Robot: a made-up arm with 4 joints. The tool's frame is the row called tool.
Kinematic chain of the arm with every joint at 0, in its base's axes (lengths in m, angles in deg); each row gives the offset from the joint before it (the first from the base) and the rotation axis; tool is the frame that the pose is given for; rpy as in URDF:
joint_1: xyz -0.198 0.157 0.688 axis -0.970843 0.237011 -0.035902
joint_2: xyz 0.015 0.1 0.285 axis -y
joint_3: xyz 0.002 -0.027 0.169 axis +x
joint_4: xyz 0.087 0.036 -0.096 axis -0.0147 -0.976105 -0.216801
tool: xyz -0.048 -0.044 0.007 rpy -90 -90 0
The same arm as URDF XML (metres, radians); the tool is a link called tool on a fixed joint. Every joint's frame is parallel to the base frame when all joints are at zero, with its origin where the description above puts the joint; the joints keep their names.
<robot name="arm">
<joint name="tool_fixed" type="fixed"><parent link="link4"/><child link="tool"/><origin xyz="-0.048 -0.044 0.007" rpy="-1.5708 -1.5708 0"/></joint>
<joint name="joint_4" type="continuous"><parent link="link3"/><child link="link4"/><origin xyz="0.087 0.036 -0.096"/><axis xyz="-0.0147 -0.976105 -0.216801"/></joint>
<joint name="joint_3" type="continuous"><parent link="link2"/><child link="link3"/><origin xyz="0.002 -0.027 0.169"/><axis xyz="1 0 0"/></joint>
<joint name="joint_2" type="continuous"><parent link="link1"/><child link="link2"/><origin xyz="0.015 0.1 0.285"/><axis xyz="0 -1 0"/></joint>
<joint name="joint_1" type="continuous"><parent link="base_link"/><child link="link1"/><origin xyz="-0.198 0.157 0.688"/><axis xyz="-0.970843 0.237011 -0.035902"/></joint>
<link name="base_link"/>
<link name="link1"/>
<link name="link2"/>
<link name="link3"/>
<link name="link4"/>
<link name="tool"/>
</robot>

